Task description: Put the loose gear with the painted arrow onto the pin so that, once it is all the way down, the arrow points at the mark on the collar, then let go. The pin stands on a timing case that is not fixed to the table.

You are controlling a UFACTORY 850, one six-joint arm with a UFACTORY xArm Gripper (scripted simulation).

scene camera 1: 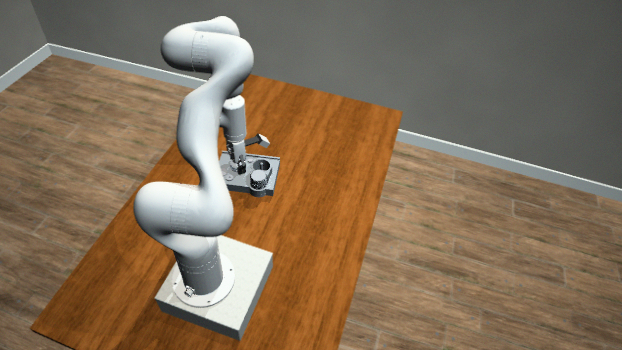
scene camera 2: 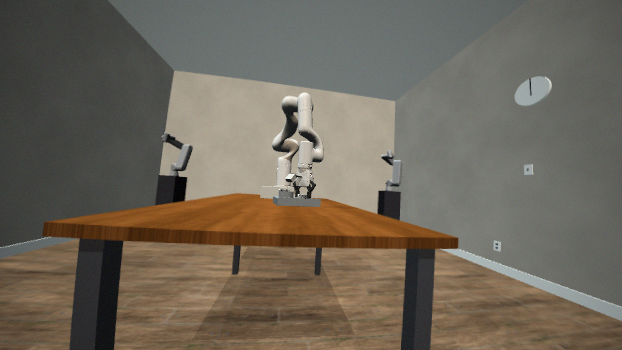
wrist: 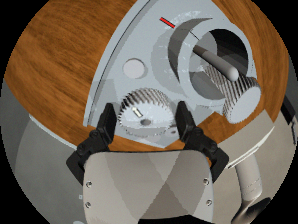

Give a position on a timing case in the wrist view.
163, 43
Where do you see a timing case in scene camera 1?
At 264, 170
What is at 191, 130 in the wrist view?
My gripper.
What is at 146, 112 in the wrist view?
A loose gear.
